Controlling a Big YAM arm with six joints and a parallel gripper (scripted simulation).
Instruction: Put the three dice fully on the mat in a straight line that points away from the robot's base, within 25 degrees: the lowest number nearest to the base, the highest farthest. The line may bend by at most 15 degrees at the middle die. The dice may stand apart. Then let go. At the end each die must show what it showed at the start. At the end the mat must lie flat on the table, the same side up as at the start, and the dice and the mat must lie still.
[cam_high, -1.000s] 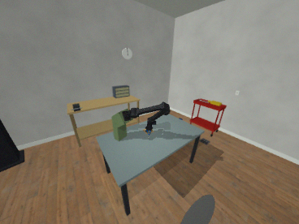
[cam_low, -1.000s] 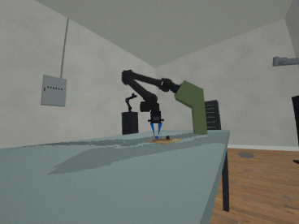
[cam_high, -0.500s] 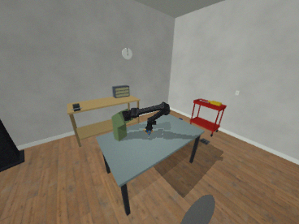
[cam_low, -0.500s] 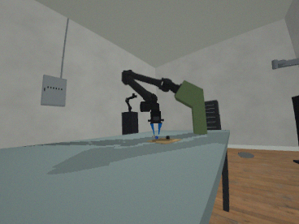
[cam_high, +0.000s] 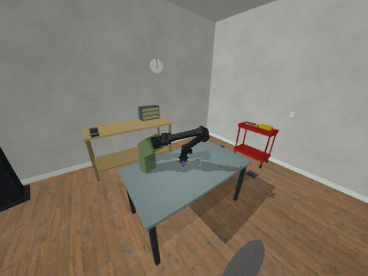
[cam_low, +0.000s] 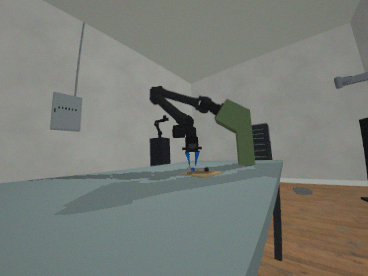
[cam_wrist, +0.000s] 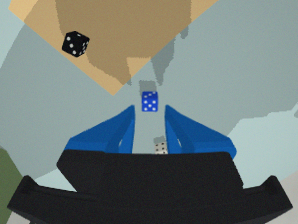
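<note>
Now: hand 3 cm above the blue die. From my hand the other things lie so: black die (8 cm to the left, 3 cm ahead, 2 cm below); white die (7 cm behind, 5 cm to the right, 3 cm below); tan mat (8 cm to the left, 8 cm ahead, 3 cm below).
</note>
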